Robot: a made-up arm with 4 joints. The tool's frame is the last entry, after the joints.
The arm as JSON. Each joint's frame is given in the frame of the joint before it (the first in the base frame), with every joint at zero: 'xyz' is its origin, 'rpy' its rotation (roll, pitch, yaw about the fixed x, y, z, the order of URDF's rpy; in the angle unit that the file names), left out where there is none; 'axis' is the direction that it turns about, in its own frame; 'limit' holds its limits. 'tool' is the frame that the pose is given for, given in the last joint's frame.
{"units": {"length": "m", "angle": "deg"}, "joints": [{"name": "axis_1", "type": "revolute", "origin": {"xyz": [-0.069, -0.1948, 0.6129], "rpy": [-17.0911, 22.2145, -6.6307]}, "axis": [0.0, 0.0, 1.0], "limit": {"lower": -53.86, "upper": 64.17}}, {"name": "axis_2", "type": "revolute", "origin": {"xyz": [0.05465, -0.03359, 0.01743], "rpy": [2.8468, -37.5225, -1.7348]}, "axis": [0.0, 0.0, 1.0], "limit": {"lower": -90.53, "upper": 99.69}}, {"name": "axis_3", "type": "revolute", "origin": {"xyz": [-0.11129, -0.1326, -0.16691], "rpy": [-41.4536, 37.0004, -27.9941]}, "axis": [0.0, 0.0, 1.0], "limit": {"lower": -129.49, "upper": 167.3}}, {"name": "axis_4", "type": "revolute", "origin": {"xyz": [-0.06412, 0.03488, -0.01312], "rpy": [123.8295, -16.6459, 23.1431]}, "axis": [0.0, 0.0, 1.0], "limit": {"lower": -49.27, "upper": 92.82}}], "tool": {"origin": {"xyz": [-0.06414, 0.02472, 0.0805], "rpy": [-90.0, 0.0, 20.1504]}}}
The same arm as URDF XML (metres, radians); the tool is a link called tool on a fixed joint. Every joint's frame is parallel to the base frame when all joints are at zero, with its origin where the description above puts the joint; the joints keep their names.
<robot name="arm">
  <joint name="axis_1" type="revolute">
    <parent link="base_link"/>
    <child link="link1"/>
    <origin xyz="-0.069 -0.1948 0.6129"/>
    <axis xyz="0.392896 0.250198 0.884892"/>
    <limit lower="-0.94" upper="1.12"/>
  </joint>
  <joint name="axis_2" type="revolute">
    <parent link="link1"/>
    <child link="link2"/>
    <origin xyz="0.0571 -0.0338 0.0039"/>
    <axis xyz="-0.249301 0.233301 0.939904"/>
    <limit lower="-1.58" upper="1.7399"/>
  </joint>
  <joint name="axis_3" type="revolute">
    <parent link="link2"/>
    <child link="link3"/>
    <origin xyz="-0.0682 -0.1727 -0.1528"/>
    <axis xyz="0.543093 0.533393 0.648492"/>
    <limit lower="-2.26" upper="2.9199"/>
  </joint>
  <joint name="axis_4" type="revolute">
    <parent link="link3"/>
    <child link="link4"/>
    <origin xyz="-0.0551 0.0478 -0.0134"/>
    <axis xyz="0 -1 0"/>
    <limit lower="-0.8599" upper="1.62"/>
  </joint>
  <joint name="tool_fixed" type="fixed">
    <parent link="link4"/>
    <child link="tool"/>
    <origin xyz="-0.0517 -0.0805 0.0453" rpy="0 0 0"/>
  </joint>
  <link name="base_link"/>
  <link name="link1"/>
  <link name="link2"/>
  <link name="link3"/>
  <link name="link4"/>
  <link name="tool"/>
</robot>

